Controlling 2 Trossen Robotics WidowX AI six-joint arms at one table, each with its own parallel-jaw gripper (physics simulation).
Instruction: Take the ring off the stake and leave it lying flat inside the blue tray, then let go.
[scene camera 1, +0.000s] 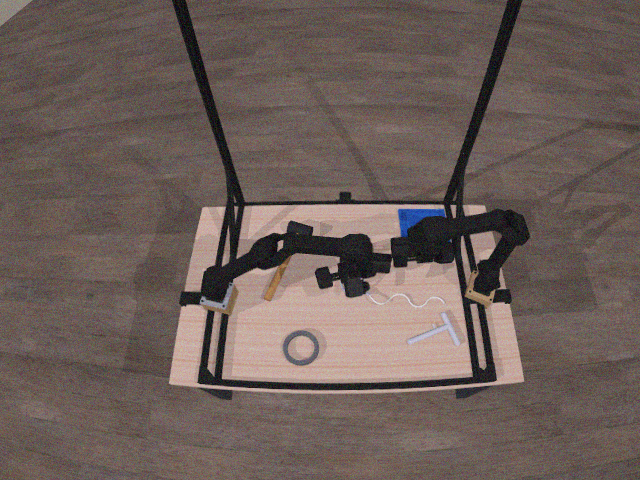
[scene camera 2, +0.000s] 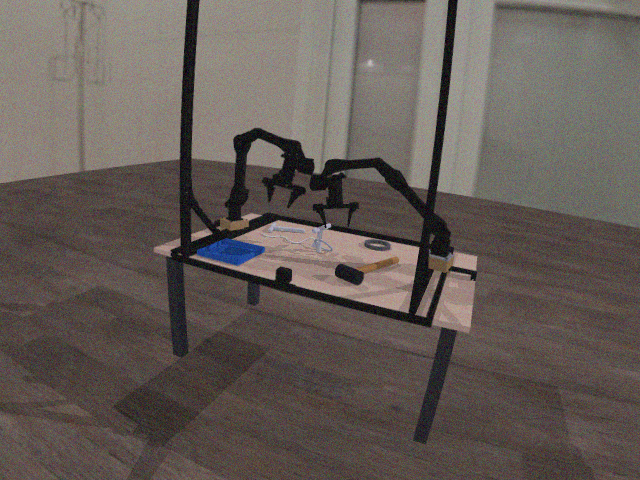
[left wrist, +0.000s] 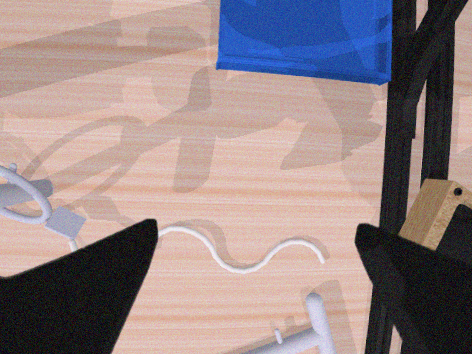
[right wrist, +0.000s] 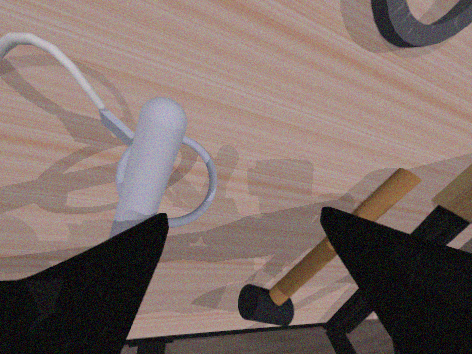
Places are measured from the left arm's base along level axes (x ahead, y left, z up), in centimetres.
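Pixels of known places: left gripper, between the fingertips: (scene camera 1: 420, 261) (scene camera 2: 278, 205) (left wrist: 257, 231); right gripper, between the fingertips: (scene camera 1: 340, 280) (scene camera 2: 337, 227) (right wrist: 245, 217); left arm's base, origin of its link: (scene camera 1: 482, 286) (scene camera 2: 234, 219) (left wrist: 465, 242); right arm's base, origin of its link: (scene camera 1: 216, 293) (scene camera 2: 439, 253).
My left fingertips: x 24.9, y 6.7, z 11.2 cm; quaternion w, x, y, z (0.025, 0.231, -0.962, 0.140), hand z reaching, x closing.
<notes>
Ahead of a thing's pixels: the offset from my left fingertips to its middle. "spot": to the spot under its first point.
A light grey stake {spot: dx +19.7, dy +6.9, dz -10.6 cm} (scene camera 2: 319, 239) (right wrist: 152, 155) stands on the table. The thin light ring {dx +17.6, dy +10.1, dz -14.1 cm} (right wrist: 213, 185) (left wrist: 46, 202) is around it, with a small tab {spot: dx +13.2, dy +11.2, dz -14.2 cm} (right wrist: 116, 124) (left wrist: 66, 222) and a wavy white cord {spot: dx +2.7, dy +6.3, dz -16.0 cm} (scene camera 1: 398, 295) (left wrist: 242, 271). In scene camera 1 the right arm mostly hides stake and ring. The blue tray {dx +2.5, dy -23.8, dz -15.8 cm} (scene camera 1: 408, 213) (scene camera 2: 232, 251) (left wrist: 300, 65) lies flat, holding no ring. My right gripper (scene camera 2: 337, 225) (right wrist: 245, 217) is open and empty, above and beside the stake. My left gripper (scene camera 2: 280, 203) (left wrist: 257, 231) is open and empty, above the table between stake and tray.
A dark grey ring {spot: dx +30.0, dy +40.4, dz -15.4 cm} (scene camera 1: 284, 347) (scene camera 2: 367, 242) lies loose. A mallet {dx +45.3, dy +11.3, dz -14.9 cm} (scene camera 1: 277, 281) (scene camera 2: 379, 266) (right wrist: 305, 270) lies near the right arm's base. A light T-shaped piece {dx -13.6, dy +16.5, dz -15.9 cm} (scene camera 1: 429, 334) (scene camera 2: 289, 229) (left wrist: 317, 320) lies near the cord's end. A black frame (scene camera 1: 356, 384) borders the table.
</notes>
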